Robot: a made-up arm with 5 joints.
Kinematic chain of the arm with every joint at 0, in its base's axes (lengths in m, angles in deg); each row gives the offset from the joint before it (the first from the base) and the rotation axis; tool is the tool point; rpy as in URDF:
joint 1: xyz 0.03 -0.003 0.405 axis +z
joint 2: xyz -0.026 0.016 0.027 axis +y
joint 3: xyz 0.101 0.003 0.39 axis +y
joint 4: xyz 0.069 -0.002 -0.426 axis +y
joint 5: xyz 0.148 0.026 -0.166 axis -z
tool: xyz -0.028 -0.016 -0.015 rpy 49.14 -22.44 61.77
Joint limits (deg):
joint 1: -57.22..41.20
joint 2: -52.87..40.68
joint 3: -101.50..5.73
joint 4: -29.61..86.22
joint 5: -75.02..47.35
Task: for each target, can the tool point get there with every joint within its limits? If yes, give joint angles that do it. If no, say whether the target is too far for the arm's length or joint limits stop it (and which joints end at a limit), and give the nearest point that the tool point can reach.
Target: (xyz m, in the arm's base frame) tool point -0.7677 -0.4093 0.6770
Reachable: no: joint limits stop it (at a limit: joint 2, joint 3, joint 4, joint 5) | nearest point -0.1442 -0.0917 0.3259 | short by 0.783 m
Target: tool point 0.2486 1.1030 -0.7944
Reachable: no: too far | nearest point 0.4070 0.3971 0.0618 | short by 1.121 m
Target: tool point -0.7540 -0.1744 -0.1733
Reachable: no: joint limits stop it (at a limit: joint 2, joint 3, joint 5) | nearest point -0.1295 -0.0379 0.1979 | short by 0.739 m
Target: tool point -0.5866 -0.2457 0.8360
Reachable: no: joint limits stop it (at a limit: joint 2, joint 3, joint 4, joint 5) | nearest point -0.2701 -0.1211 1.3316 | short by 0.601 m
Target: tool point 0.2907 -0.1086 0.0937
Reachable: yes | joints -25.80 24.81 -22.08 31.64 -19.84
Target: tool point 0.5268 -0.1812 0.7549
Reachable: yes | joints -23.95 -24.21 -39.30 -8.40 22.32
